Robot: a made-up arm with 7 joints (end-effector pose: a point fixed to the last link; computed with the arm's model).
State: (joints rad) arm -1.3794 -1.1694 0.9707 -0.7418 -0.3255 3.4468 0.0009
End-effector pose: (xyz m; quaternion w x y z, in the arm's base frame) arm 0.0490 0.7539 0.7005 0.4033 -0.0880 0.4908 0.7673
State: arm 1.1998 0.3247 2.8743 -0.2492 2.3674 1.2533 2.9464
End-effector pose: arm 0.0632 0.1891 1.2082 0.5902 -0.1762 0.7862 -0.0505
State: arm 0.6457 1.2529 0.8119 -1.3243 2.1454 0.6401 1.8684
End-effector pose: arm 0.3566 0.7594 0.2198 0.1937 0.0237 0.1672 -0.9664
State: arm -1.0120 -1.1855 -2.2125 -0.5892 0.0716 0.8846 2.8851
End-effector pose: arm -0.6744 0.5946 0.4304 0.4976 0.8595 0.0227 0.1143
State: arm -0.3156 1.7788 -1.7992 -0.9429 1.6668 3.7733 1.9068
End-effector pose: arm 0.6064 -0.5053 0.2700 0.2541 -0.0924 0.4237 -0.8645
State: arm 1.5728 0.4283 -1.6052 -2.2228 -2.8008 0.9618 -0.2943
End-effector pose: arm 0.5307 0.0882 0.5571 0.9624 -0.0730 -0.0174 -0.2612
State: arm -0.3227 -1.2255 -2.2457 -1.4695 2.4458 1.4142 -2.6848
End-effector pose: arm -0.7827 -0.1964 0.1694 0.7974 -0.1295 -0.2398 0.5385
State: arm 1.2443 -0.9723 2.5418 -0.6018 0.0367 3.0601 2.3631
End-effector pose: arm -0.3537 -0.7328 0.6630 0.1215 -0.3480 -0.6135 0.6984
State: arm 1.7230 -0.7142 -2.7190 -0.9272 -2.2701 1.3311 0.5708
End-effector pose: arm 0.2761 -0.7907 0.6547 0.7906 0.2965 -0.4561 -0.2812
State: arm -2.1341 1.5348 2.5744 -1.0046 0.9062 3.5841 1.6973
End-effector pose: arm -0.2143 -0.7524 0.5416 0.8183 0.5621 0.0102 0.1199
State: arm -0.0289 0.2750 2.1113 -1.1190 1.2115 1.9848 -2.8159
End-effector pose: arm 0.0114 0.4168 1.0622 0.4657 0.5053 -0.4058 -0.6026
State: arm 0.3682 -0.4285 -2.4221 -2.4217 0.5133 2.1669 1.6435
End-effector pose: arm -0.2915 -0.4363 0.3049 0.3478 0.4151 0.8083 0.2310
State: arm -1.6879 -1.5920 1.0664 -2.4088 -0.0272 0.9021 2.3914
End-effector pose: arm 0.3775 0.1032 0.4815 0.4712 -0.3834 -0.7642 0.2167
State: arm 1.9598 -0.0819 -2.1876 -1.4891 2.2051 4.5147 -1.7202
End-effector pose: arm 0.3884 -0.1417 0.8199 0.2889 0.6356 -0.6393 0.3222
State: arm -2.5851 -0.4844 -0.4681 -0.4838 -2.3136 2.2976 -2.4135
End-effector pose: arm 0.1180 0.1670 1.1793 0.6096 -0.1351 0.4517 0.6373
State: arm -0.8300 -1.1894 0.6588 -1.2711 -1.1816 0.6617 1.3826
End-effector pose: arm -0.1110 0.4944 0.9202 0.2761 0.0485 -0.8199 0.4991
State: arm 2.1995 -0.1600 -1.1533 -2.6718 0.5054 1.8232 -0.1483
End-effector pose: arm 0.2152 0.3222 0.3924 0.0727 -0.7940 -0.3941 0.4570
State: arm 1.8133 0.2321 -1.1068 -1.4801 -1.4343 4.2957 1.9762
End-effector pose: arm 0.2420 0.4015 0.7963 0.6164 -0.5406 -0.4929 -0.2914
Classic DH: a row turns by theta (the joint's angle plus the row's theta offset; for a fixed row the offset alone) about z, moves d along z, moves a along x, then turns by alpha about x. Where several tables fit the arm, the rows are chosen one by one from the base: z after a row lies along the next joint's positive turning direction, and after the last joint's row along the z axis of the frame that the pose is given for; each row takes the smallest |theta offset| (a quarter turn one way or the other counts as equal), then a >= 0, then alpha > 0; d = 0 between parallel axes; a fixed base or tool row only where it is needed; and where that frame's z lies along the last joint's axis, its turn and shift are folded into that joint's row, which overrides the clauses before.
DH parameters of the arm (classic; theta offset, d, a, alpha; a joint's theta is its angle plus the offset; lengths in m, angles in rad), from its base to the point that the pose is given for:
joint 1: 0 0.2826 0 -1.5708
joint 2: 0 0 0 1.5708
joint 3: 0 0.4607 0.0889 1.5708
joint 4: 0 0 -0.0832 -1.5708
joint 5: 0 0.3872 0 1.5708
joint 6: 0 0 0.0864 1.5708
joint 7: 0 0 0 0

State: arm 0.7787 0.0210 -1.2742 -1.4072 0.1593 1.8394 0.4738
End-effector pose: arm 0.4793 -0.2486 0.9210 0.0674 -0.8617 0.4563 -0.2115
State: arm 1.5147 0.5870 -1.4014 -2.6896 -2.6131 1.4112 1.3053
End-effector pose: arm 0.3810 0.0693 0.3151 0.8374 0.1955 0.3794 0.3414
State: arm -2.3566 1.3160 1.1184 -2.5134 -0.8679 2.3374 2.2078
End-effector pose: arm 0.1579 -0.4448 0.1739 0.2609 -0.2361 0.8917 0.2846
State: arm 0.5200 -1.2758 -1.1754 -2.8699 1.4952 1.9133 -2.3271
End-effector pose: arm 0.1370 -0.2501 0.3758 0.4610 -0.3118 -0.1842 -0.8101
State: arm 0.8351 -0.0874 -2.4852 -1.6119 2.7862 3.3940 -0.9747
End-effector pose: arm -0.0904 -0.4788 0.6983 0.0349 0.1751 0.8007 -0.5719
